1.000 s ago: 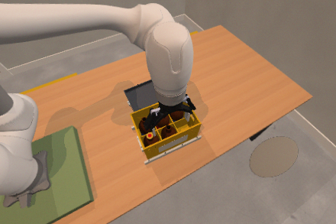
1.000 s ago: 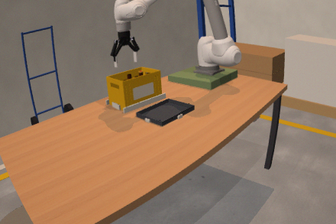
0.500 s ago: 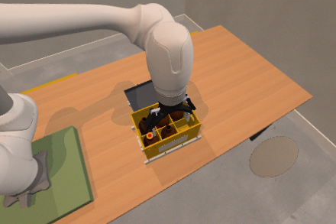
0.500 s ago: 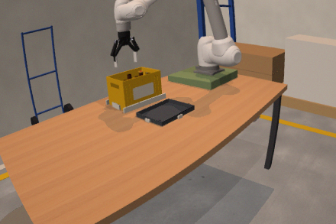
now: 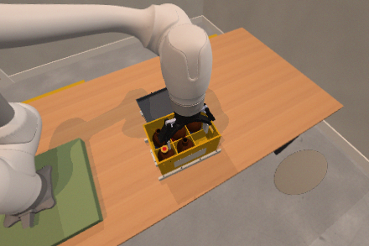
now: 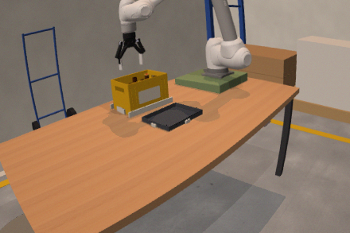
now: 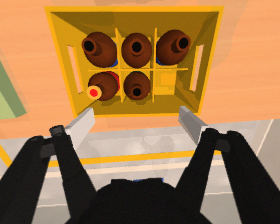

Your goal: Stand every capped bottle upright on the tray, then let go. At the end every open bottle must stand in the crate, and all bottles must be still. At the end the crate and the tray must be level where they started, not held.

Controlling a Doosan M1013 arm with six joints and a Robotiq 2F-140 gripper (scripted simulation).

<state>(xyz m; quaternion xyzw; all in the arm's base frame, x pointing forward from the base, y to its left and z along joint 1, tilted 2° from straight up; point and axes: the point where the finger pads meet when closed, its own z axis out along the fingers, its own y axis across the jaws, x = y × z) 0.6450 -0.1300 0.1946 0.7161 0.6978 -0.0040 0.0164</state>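
My hand is 150 mm above the bottle, 90 mm past it and 30 mm to the right of it. From my hand the other things lie so: crate: 150 mm below, 60 mm to the left; tray: 340 mm to the left, 220 mm below, 20 mm ahead.
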